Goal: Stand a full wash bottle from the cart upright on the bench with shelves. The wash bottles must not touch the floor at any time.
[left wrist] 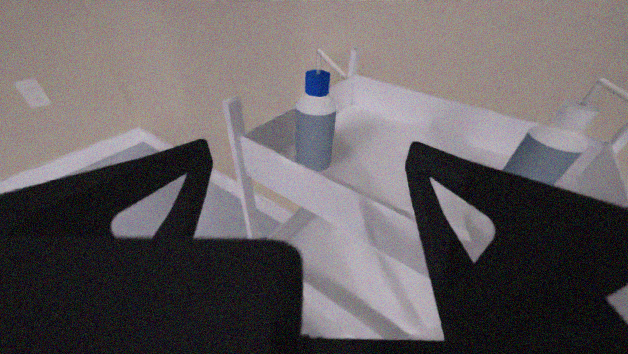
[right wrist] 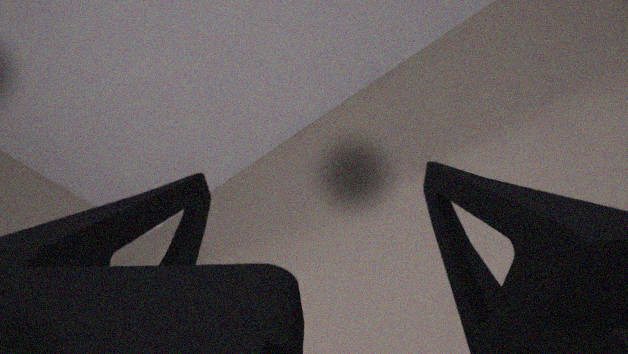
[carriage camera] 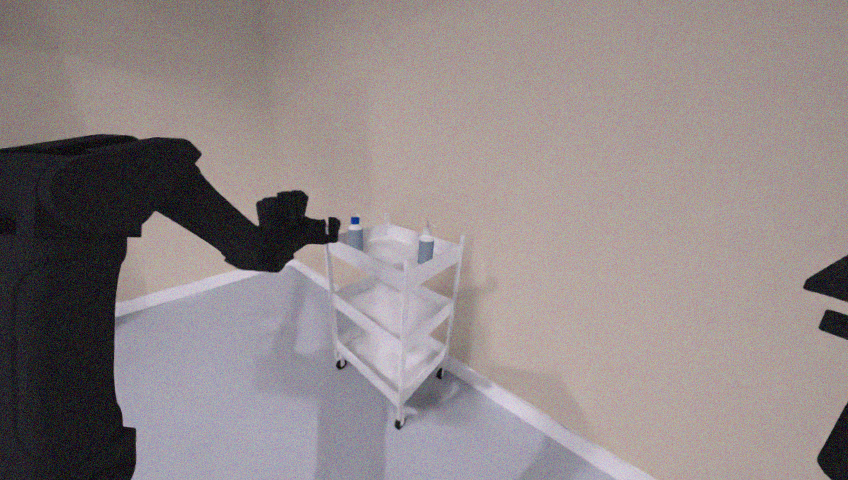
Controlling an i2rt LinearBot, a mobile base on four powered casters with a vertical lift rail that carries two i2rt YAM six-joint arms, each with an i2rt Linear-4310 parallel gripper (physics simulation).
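Frame: origin at the left arm's base, x back, y right, z up, level; millimetres.
Where they show: left gripper, fingertip midpoint: [left wrist: 308, 151] [carriage camera: 324, 221]; right gripper, fingertip midpoint: [right wrist: 314, 180].
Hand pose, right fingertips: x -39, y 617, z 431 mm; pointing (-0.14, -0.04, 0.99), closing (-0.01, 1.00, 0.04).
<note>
Each offset is from my right fingertips to the top centre of the thing. Level surfaces: height alone.
A wash bottle with a blue cap @(dx -758, dy -600, dz -230 mm) [carriage camera: 355, 236] [left wrist: 315, 135] stands upright on the top tray of the white cart [carriage camera: 404, 339] [left wrist: 295, 187], near its left corner. A second wash bottle with a white cap @(dx -692, dy -301, dz -230 mm) [carriage camera: 425, 248] [left wrist: 545, 152] stands on the same tray, farther right. Both look filled with blue-grey. My left gripper [carriage camera: 334, 230] [left wrist: 308, 151] is open and empty, in front of the blue-capped bottle, which shows beyond and between its fingertips. My right gripper [right wrist: 314, 180] is open and empty, facing wall and ceiling. The bench with shelves does not show.
The cart has two lower shelves and black casters on the grey floor @(dz -1066 mm) [carriage camera: 202, 356]. A beige wall [carriage camera: 624, 178] with a white baseboard [carriage camera: 523, 410] runs close behind the cart. A small white plate [left wrist: 33, 93] is on the wall in the left wrist view.
</note>
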